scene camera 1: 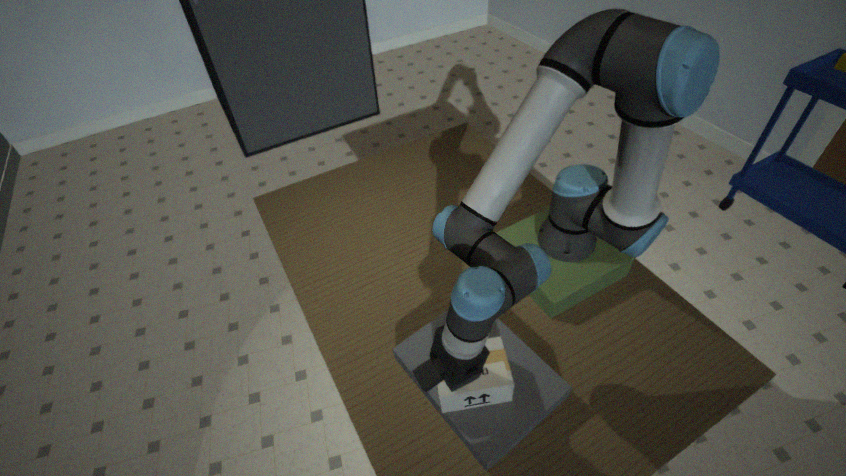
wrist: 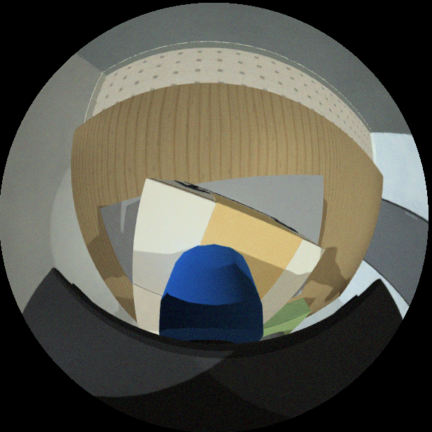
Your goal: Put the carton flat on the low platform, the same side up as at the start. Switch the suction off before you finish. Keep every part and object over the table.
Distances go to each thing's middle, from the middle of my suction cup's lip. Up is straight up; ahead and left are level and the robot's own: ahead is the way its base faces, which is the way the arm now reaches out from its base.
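There's a low grey platform (wrist: 296, 200) that's 110 mm below my suction cup, 80 mm behind it and 20 mm to the right of it. The carton (scene camera 1: 495, 384) is here too, 50 mm below my suction cup and 50 mm behind it.
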